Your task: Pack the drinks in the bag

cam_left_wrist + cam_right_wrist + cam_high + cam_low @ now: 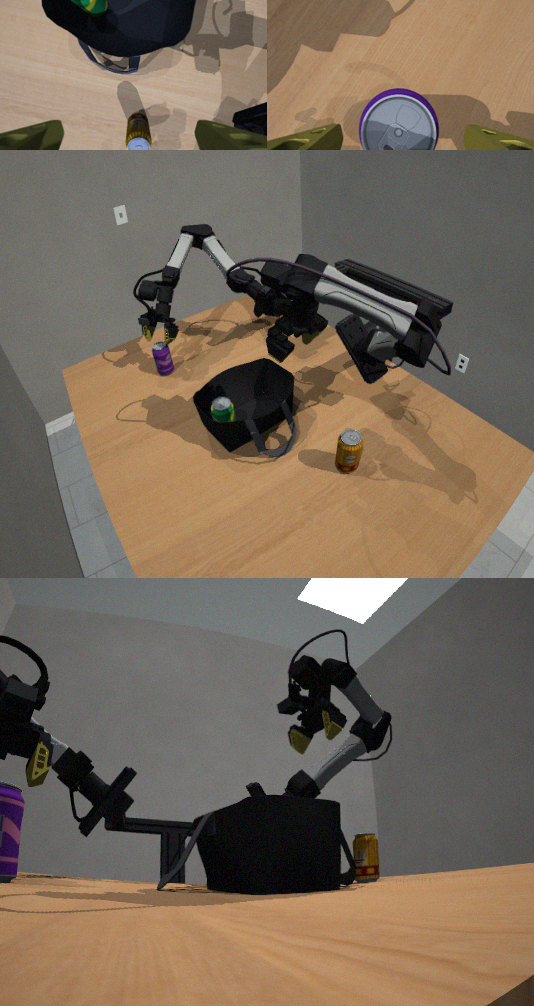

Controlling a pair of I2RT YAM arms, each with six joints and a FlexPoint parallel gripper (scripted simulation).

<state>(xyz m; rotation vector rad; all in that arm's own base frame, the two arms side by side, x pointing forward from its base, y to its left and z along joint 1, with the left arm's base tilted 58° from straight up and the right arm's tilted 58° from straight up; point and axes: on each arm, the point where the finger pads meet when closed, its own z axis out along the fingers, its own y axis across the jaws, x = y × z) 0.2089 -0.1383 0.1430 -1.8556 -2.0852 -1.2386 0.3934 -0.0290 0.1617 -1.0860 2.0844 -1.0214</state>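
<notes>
Right now the purple can is 80 mm below my right hand. Also, from my right hand: orange can (180 mm behind, 750 mm to the left, 80 mm below); green can (420 mm to the left, 80 mm below).
</notes>
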